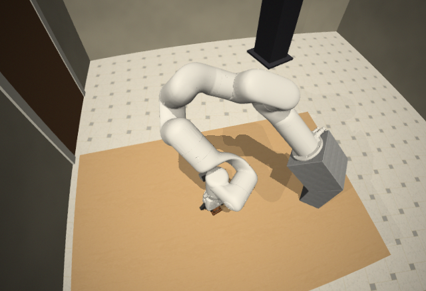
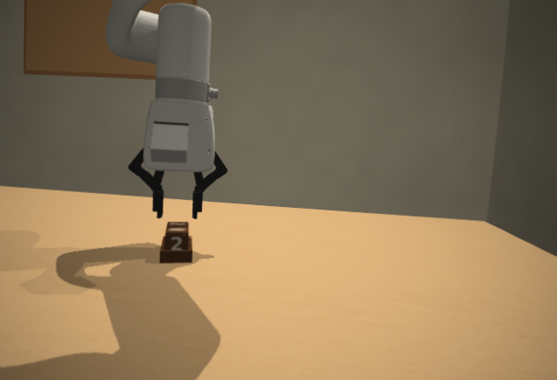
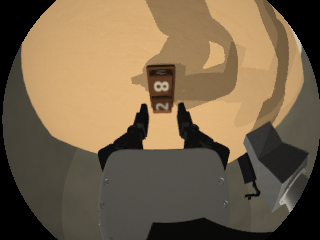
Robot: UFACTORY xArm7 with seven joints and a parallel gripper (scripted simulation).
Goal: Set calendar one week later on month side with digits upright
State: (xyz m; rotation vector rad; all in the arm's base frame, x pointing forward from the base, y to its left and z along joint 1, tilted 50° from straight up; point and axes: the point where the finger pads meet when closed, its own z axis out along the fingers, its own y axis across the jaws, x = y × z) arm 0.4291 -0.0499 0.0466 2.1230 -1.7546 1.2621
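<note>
Now: hand 60 mm above the brown tray and 20 mm to the left of it.
</note>
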